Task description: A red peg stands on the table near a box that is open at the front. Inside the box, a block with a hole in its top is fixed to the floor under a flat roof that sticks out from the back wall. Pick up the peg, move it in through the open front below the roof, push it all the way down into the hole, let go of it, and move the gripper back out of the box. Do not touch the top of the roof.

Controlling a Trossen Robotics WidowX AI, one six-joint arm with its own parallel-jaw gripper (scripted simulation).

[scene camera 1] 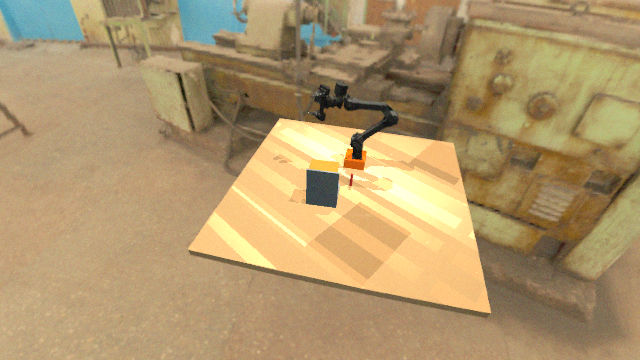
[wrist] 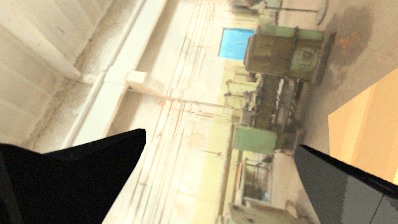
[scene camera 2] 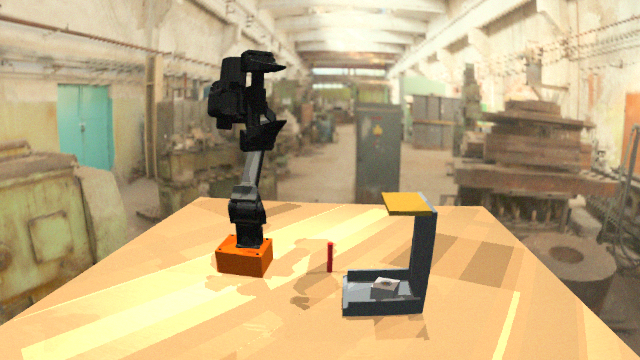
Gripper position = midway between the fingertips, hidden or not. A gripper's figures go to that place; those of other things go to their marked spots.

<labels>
My gripper (scene camera 2: 284, 93): 59 cm from the lens. A yellow roof (scene camera 2: 397, 204) is 71 cm from the lens. A box back wall (scene camera 2: 423, 237): 74 cm from the lens.
</labels>
